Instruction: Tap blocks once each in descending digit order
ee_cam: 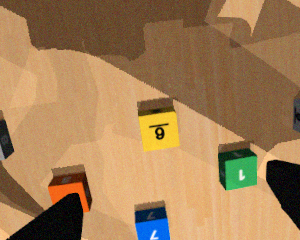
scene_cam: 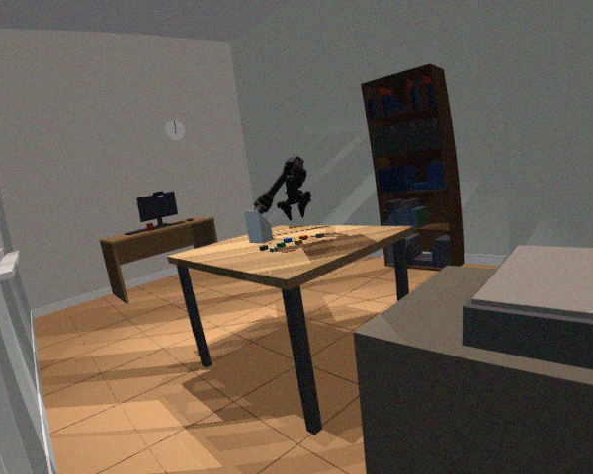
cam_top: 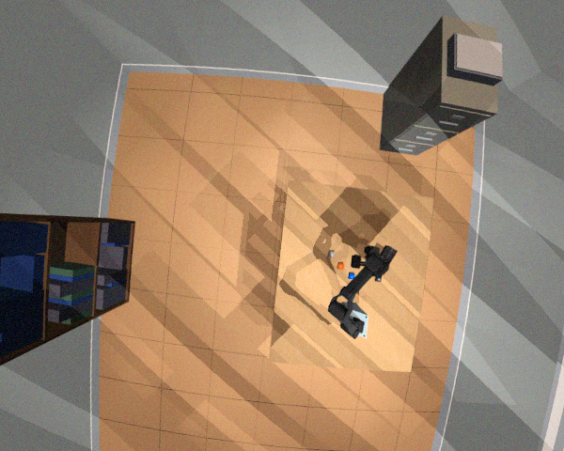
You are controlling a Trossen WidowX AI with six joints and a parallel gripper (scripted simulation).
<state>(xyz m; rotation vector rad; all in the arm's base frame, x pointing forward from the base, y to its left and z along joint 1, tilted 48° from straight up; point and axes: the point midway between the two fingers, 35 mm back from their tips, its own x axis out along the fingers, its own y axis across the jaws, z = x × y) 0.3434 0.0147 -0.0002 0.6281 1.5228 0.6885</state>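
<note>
The white block is 16 cm to the right of my gripper tip, 12 cm below it and 2 cm behind it. The rest, counted from my gripper tip: orange block (12 cm below, 9 cm to the left, 6 cm behind); yellow block (12 cm below, 1 cm behind); green block (12 cm below, 8 cm to the right, 6 cm behind).
</note>
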